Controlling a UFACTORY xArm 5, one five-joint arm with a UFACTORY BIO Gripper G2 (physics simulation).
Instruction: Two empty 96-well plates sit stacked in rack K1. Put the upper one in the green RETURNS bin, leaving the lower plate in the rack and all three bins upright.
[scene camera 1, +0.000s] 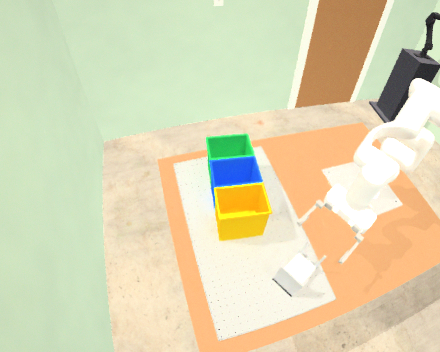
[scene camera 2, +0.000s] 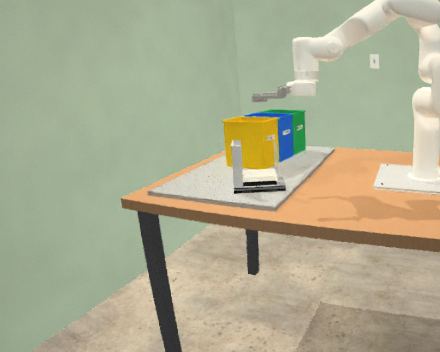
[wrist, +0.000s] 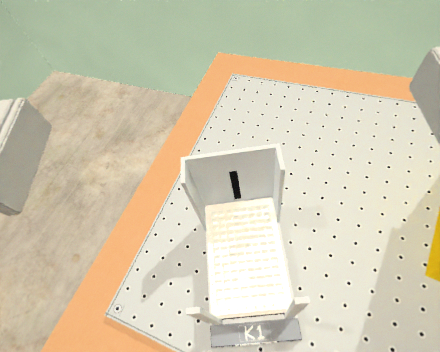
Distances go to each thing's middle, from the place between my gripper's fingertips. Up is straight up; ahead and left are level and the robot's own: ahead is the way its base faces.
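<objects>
The white 96-well plate (wrist: 247, 274) is 24 cm below my hand and 1 cm to the left of it. Counted from my hand as well, the yellow bin (scene camera 1: 241, 211) sits 17 cm ahead, 24 cm to the right and 19 cm below, while the blue bin (scene camera 1: 244, 170) is 17 cm ahead of my hand, 37 cm to the right of it and 19 cm below it. I also see the green bin (scene camera 1: 229, 146), and that one is 18 cm ahead of my hand, 50 cm to the right of it and 19 cm below it.
</objects>
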